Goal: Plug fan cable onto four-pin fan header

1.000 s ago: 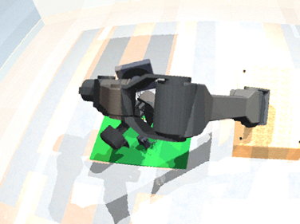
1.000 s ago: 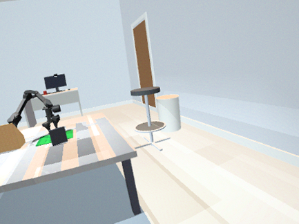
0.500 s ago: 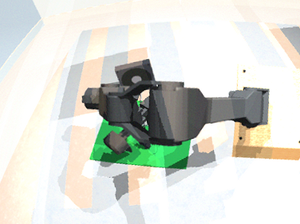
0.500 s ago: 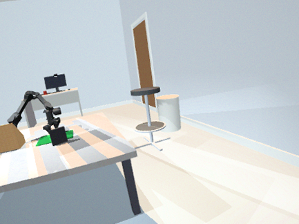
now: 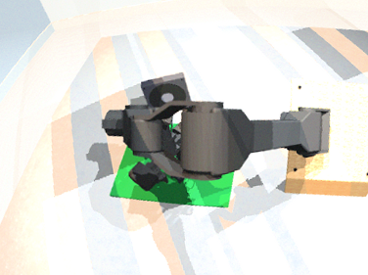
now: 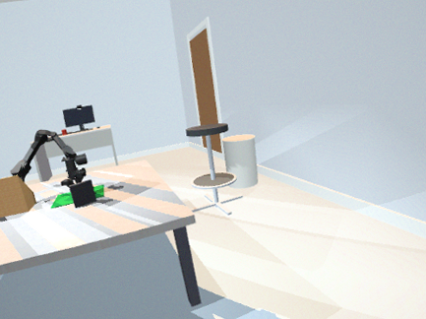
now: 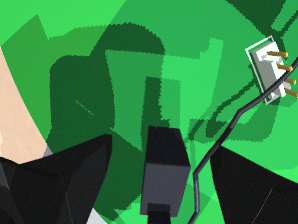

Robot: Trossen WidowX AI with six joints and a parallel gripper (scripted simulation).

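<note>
Now: the green board 50 mm to the right of my gripper tip, 30 mm below it and 10 mm ahead of it. The rest, counted from my gripper tip: dark fan plug (10 mm behind, 10 mm above); then fan (220 mm to the right, 70 mm ahead, 40 mm above).
</note>
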